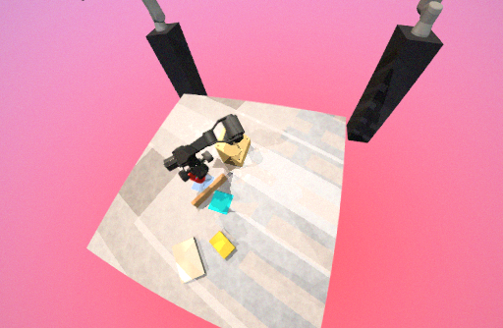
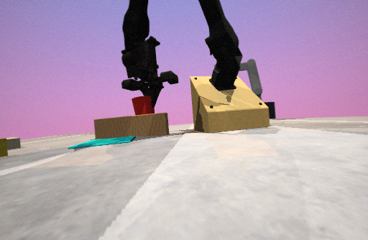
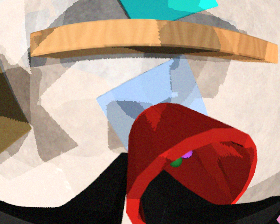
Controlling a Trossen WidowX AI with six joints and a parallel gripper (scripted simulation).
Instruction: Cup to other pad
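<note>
The cyan pad lies 120 mm ahead of my gripper tip, 120 mm to the left of it and 90 mm below it. The rest, counted from my gripper tip: pale blue pad: 30 mm ahead, 20 mm to the right, 90 mm below; then red cup: 20 mm ahead, 20 mm to the right; then wooden bar: 70 mm ahead, 50 mm to the left, 70 mm below.
</note>
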